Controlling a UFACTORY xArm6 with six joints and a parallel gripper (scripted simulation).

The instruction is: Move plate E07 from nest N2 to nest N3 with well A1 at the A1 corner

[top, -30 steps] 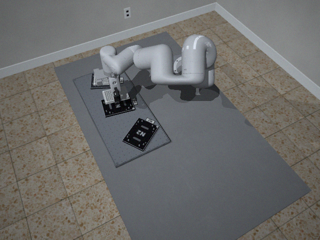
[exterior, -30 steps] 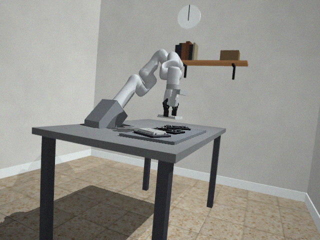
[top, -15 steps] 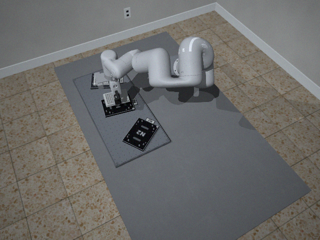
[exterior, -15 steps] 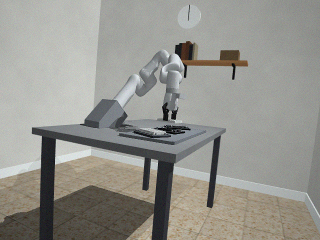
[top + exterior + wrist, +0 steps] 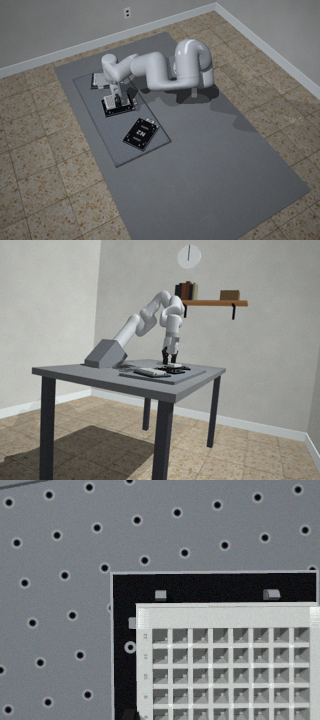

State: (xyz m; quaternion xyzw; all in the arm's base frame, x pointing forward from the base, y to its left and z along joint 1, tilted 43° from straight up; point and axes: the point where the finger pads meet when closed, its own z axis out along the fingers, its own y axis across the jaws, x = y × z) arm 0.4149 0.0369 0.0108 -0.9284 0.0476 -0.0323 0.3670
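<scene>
The black nest lies 50 mm below my hand. Round my hand: nest N2: 230 mm to the left, 50 mm below, 50 mm behind.
</scene>
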